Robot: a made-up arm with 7 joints. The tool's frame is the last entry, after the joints.
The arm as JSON. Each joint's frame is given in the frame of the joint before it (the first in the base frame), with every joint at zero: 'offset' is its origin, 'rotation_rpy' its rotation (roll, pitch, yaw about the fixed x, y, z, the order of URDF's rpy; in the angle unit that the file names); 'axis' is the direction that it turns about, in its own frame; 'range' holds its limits. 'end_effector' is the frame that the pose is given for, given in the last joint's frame.
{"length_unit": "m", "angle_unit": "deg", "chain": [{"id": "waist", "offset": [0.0, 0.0, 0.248], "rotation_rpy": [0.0, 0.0, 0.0], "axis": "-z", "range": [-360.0, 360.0]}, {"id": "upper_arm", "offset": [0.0, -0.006, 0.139], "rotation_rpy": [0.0, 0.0, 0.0], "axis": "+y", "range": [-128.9, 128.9]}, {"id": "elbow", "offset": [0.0, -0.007, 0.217], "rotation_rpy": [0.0, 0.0, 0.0], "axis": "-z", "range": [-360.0, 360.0]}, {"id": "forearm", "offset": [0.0, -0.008, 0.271], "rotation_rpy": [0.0, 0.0, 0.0], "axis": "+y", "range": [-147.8, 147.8]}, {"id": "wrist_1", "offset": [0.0, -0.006, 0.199], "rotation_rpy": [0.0, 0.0, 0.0], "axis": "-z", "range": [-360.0, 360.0]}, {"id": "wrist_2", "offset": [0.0, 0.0, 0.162], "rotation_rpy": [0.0, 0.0, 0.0], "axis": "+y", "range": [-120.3, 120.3]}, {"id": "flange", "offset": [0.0, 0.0, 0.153], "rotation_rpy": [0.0, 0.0, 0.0], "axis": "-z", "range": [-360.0, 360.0]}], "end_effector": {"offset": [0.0, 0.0, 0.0], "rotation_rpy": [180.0, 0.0, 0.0]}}
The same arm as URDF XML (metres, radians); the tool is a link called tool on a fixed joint. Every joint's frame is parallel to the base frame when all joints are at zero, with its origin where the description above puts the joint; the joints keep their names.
<robot name="arm">
  <joint name="waist" type="revolute">
    <parent link="base_link"/>
    <child link="link1"/>
    <origin xyz="0 0 0.248" rpy="0 0 0"/>
    <axis xyz="0 0 -1"/>
    <limit lower="-6.2832" upper="6.2832"/>
  </joint>
  <joint name="upper_arm" type="revolute">
    <parent link="link1"/>
    <child link="link2"/>
    <origin xyz="0 -0.006 0.139" rpy="0 0 0"/>
    <axis xyz="0 1 0"/>
    <limit lower="-2.2497" upper="2.2497"/>
  </joint>
  <joint name="elbow" type="revolute">
    <parent link="link2"/>
    <child link="link3"/>
    <origin xyz="0 -0.007 0.217" rpy="0 0 0"/>
    <axis xyz="0 0 -1"/>
    <limit lower="-6.2832" upper="6.2832"/>
  </joint>
  <joint name="forearm" type="revolute">
    <parent link="link3"/>
    <child link="link4"/>
    <origin xyz="0 -0.008 0.271" rpy="0 0 0"/>
    <axis xyz="0 1 0"/>
    <limit lower="-2.5796" upper="2.5796"/>
  </joint>
  <joint name="wrist_1" type="revolute">
    <parent link="link4"/>
    <child link="link5"/>
    <origin xyz="0 -0.006 0.199" rpy="0 0 0"/>
    <axis xyz="0 0 -1"/>
    <limit lower="-6.2832" upper="6.2832"/>
  </joint>
  <joint name="wrist_2" type="revolute">
    <parent link="link5"/>
    <child link="link6"/>
    <origin xyz="0 0 0.162" rpy="0 0 0"/>
    <axis xyz="0 1 0"/>
    <limit lower="-2.0996" upper="2.0996"/>
  </joint>
  <joint name="flange" type="revolute">
    <parent link="link6"/>
    <child link="link7"/>
    <origin xyz="0 0 0.153" rpy="0 0 0"/>
    <axis xyz="0 0 -1"/>
    <limit lower="-6.2832" upper="6.2832"/>
  </joint>
  <joint name="tool_joint" type="fixed">
    <parent link="link7"/>
    <child link="tool"/>
    <origin xyz="0 0 0" rpy="3.1416 0 0"/>
  </joint>
  <link name="base_link"/>
  <link name="link1"/>
  <link name="link2"/>
  <link name="link3"/>
  <link name="link4"/>
  <link name="link5"/>
  <link name="link6"/>
  <link name="link7"/>
  <link name="tool"/>
</robot>

